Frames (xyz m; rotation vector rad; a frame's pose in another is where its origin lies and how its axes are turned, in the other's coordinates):
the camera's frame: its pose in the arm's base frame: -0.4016 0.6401 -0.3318 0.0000 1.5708 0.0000
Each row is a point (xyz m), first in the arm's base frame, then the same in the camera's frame.
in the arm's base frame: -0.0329 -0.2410 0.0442
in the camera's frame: -0.3760 -0.8811 0.3687
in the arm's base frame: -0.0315 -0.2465 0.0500
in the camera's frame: -0.3818 -0.8866 0.3701
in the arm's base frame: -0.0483 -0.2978 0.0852
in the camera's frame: -0.4170 -0.9379 0.3533
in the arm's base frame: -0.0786 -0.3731 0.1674
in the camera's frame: -0.4992 -1.0132 0.3230
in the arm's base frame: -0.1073 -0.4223 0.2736
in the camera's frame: -0.6054 -1.0624 0.2943
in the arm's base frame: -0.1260 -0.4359 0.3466
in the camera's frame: -0.6784 -1.0760 0.2756
